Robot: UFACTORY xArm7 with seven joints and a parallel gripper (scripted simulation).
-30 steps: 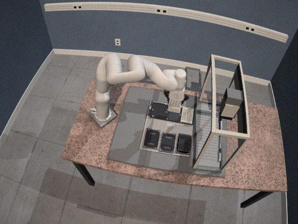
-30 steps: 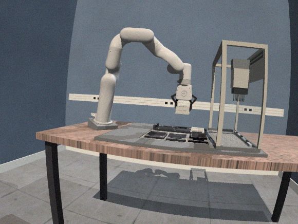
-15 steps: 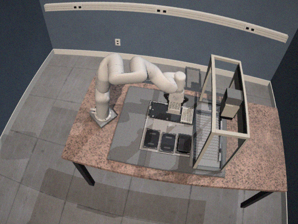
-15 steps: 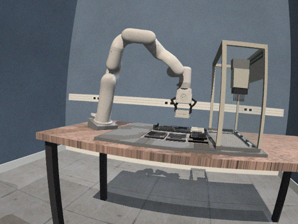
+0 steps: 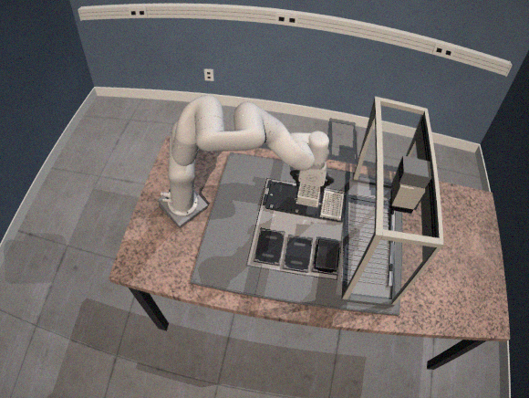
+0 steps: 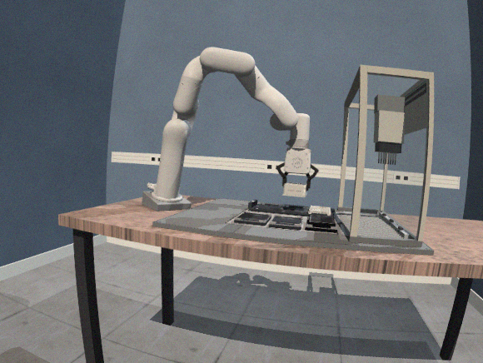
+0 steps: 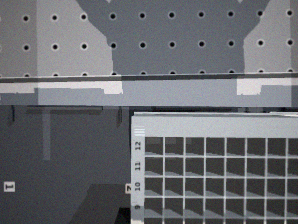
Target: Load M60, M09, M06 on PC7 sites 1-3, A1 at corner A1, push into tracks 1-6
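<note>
Right now the dark plate carrier PC7 is 9 cm below my hand and 1 cm behind it. Round my hand: white deep-well block M09: 1 cm below; nest S2: 24 cm to the right, 10 cm below, 4 cm behind; white 96-well plate M06: 10 cm ahead, 9 cm below, 2 cm to the right.
</note>
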